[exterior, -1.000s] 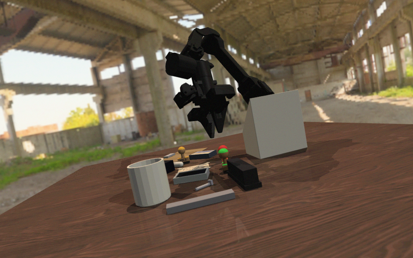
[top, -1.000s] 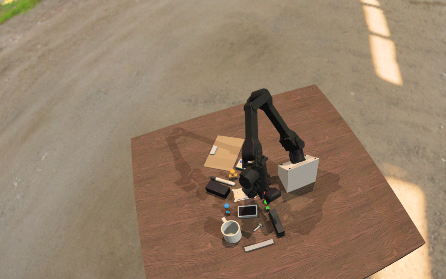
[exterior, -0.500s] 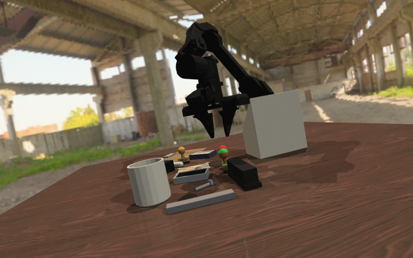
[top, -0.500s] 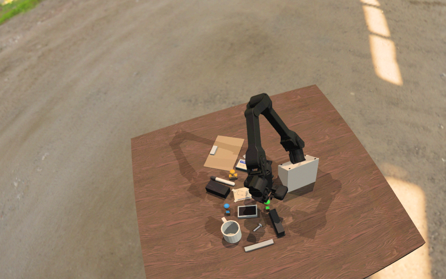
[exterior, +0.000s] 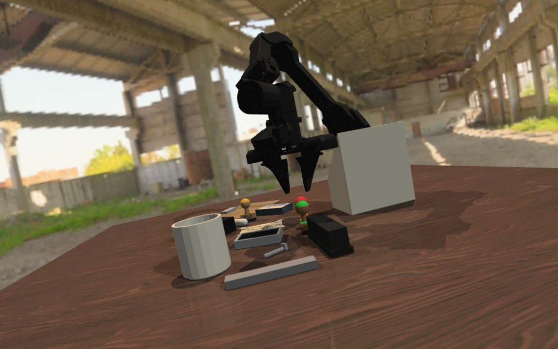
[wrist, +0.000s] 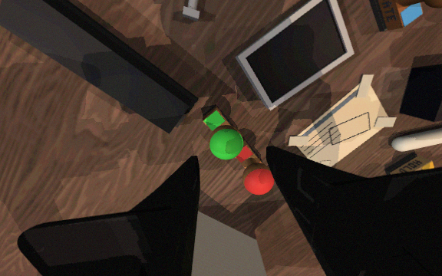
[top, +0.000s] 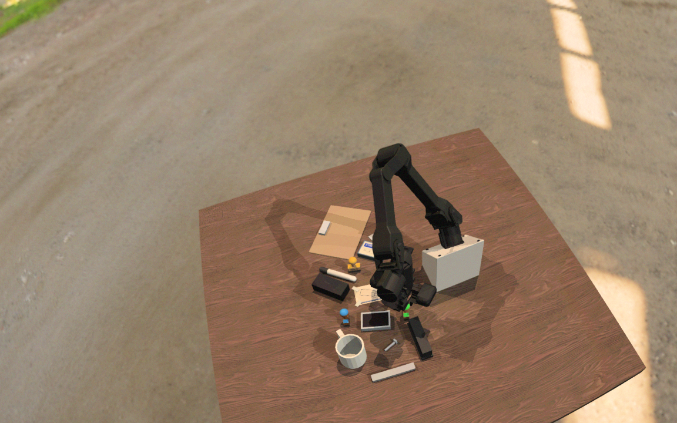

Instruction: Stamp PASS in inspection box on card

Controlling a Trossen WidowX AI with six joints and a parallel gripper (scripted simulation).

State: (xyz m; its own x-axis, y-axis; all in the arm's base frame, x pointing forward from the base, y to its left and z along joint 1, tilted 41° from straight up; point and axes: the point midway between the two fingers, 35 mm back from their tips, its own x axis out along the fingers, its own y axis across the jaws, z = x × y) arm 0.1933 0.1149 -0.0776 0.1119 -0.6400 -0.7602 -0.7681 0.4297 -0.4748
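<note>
Right now the green-knobbed stamp is 6 cm below my gripper tip. From my gripper tip the other things lie so: ink pad 9 cm ahead, 8 cm below; long black block 3 cm behind, 10 cm to the left, 7 cm below; red-knobbed stamp 1 cm behind, 5 cm to the right, 6 cm below.
</note>
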